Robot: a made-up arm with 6 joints.
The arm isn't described. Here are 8 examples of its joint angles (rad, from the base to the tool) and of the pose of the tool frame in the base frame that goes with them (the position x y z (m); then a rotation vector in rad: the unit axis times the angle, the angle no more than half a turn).
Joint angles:
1: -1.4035 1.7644 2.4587 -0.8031 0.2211 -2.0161
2: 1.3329 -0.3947 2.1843 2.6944 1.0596 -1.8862
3: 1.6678 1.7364 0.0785 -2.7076 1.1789 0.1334
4: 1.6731 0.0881 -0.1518 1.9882 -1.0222 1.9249
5: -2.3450 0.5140 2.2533 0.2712 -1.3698 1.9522
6: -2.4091 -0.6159 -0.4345 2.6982 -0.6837 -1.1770
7: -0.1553 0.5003 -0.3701 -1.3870 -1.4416 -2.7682
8: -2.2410 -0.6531 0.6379 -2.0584 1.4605 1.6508
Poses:
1: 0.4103 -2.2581 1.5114 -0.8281 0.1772 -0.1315
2: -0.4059 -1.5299 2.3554 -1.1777 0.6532 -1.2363
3: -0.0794 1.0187 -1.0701 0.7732 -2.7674 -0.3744
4: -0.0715 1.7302 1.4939 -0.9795 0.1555 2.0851
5: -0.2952 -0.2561 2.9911 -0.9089 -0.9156 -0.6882
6: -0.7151 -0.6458 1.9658 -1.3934 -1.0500 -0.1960
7: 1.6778 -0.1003 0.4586 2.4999 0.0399 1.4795
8: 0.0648 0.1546 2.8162 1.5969 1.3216 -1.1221
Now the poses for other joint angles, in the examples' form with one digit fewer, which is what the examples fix.
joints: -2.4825 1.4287 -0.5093 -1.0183 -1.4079 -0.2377
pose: -0.411 -0.530 -0.598 0.308 -0.498 1.208
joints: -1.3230 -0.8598 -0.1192 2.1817 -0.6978 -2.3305
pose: 0.048 -0.359 2.466 0.335 2.251 -1.424
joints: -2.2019 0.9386 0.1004 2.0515 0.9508 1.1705
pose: -1.084 -1.763 0.182 1.004 -0.632 0.311
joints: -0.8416 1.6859 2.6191 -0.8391 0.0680 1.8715
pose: 1.357 -1.539 1.808 0.110 -2.204 1.420
